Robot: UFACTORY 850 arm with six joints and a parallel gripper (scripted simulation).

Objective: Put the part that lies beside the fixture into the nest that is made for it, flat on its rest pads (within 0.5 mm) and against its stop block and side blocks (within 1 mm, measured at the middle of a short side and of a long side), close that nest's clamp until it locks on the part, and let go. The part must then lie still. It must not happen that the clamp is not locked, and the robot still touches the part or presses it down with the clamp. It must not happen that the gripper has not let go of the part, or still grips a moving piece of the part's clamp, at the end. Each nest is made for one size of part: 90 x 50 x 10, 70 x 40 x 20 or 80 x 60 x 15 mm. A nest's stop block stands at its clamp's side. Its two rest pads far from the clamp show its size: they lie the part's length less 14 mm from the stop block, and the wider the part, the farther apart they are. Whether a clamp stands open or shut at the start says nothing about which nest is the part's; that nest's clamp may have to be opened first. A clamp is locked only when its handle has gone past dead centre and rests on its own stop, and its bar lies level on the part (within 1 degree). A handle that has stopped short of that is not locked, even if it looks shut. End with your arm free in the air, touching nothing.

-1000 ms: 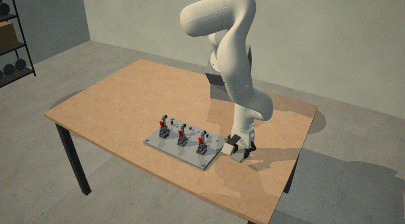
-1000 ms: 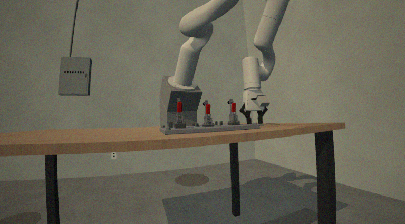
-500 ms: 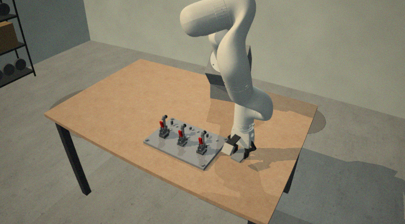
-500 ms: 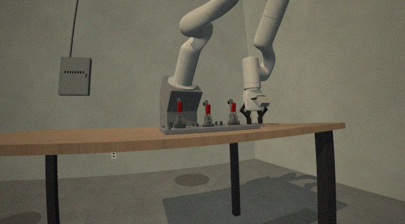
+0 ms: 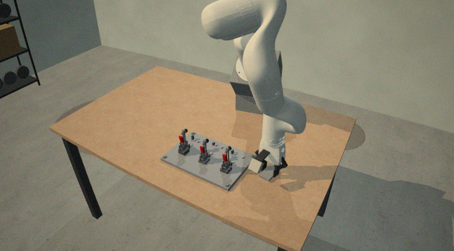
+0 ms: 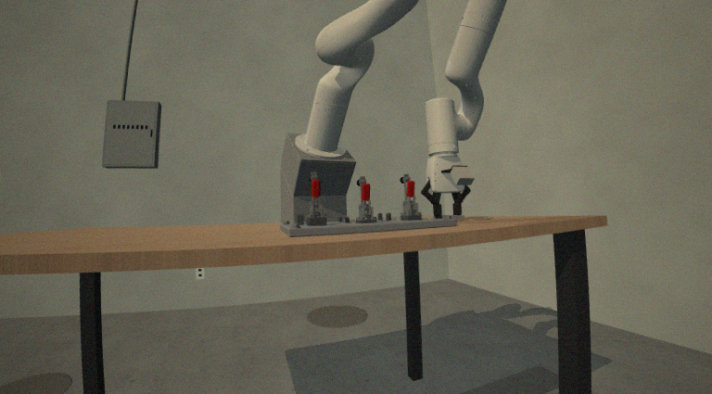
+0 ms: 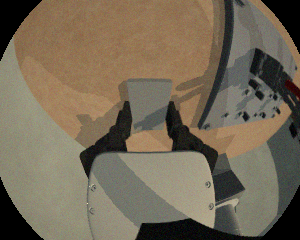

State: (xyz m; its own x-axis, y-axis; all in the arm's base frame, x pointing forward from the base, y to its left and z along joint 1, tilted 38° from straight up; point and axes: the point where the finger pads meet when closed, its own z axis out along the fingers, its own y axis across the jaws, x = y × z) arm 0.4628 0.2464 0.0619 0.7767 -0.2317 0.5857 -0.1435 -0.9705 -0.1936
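Right now the grey fixture plate is 27 cm to the right of my hand, 4 cm ahead of it and 2 cm below it. The rest, counted from my hand: flat grey part 2 cm below.
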